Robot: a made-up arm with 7 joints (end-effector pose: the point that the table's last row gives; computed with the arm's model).
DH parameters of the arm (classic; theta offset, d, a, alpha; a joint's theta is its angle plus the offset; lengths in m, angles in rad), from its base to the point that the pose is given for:
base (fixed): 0.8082 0 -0.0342 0
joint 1: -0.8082 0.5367 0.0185 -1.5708
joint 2: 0 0.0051 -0.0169 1.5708
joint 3: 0 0.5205 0.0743 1.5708
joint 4: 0 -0.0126 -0.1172 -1.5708
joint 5: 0 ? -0.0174 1.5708
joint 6: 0 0.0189 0.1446 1.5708
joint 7: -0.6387 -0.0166 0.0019 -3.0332
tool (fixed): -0.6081 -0.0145 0 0
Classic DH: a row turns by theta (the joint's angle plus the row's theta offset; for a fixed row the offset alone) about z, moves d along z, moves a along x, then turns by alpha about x.
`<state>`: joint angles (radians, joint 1 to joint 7).
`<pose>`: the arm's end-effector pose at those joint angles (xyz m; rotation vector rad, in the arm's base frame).
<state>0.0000 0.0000 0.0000 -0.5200 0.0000 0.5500 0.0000</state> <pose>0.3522 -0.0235 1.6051 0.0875 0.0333 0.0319</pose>
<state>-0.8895 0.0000 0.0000 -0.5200 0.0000 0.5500 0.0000</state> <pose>0.2140 -0.3159 1.6051 0.0963 -0.0078 -0.8570</pose>
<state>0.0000 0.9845 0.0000 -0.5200 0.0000 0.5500 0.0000</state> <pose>1.0825 -0.0235 0.8302 0.0963 1.0171 -0.0139</pose>
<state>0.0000 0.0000 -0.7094 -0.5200 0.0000 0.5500 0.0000</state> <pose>0.2594 -0.2663 1.6051 0.0955 0.0008 -0.6770</pose>
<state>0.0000 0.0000 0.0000 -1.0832 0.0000 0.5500 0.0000</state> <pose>0.5983 -0.0235 1.3603 0.0943 0.5961 0.0064</pose>
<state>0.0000 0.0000 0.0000 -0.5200 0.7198 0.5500 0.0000</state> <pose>0.3390 0.0499 1.6126 0.4325 0.0537 0.6634</pose>
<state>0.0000 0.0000 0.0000 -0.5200 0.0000 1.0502 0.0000</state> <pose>0.3313 -0.0235 1.6738 0.0776 -0.4665 0.0530</pose>
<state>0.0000 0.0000 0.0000 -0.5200 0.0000 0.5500 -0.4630</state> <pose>0.3510 -0.0235 1.6050 0.0645 0.0532 0.4941</pose>
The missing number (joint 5, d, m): 0.5467
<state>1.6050 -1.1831 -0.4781 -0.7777 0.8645 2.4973 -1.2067</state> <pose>0.2658 -0.9138 1.2091 1.4398 -2.7381 0.3018</pose>
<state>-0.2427 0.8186 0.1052 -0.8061 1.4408 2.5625 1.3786</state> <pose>1.0023 -0.3589 0.9251 1.9812 0.0990 -1.8818</pose>
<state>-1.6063 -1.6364 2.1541 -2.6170 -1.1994 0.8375 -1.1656</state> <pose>0.4278 -0.0674 0.3023 1.1924 -2.5688 0.9105</pose>
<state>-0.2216 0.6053 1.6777 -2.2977 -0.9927 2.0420 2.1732</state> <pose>0.1298 0.6514 0.8002 0.1495 -0.1885 -0.1070</pose>
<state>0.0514 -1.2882 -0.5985 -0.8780 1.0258 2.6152 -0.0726</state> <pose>-0.9195 -0.4101 1.0954 -1.0278 2.8836 -0.0280</pose>
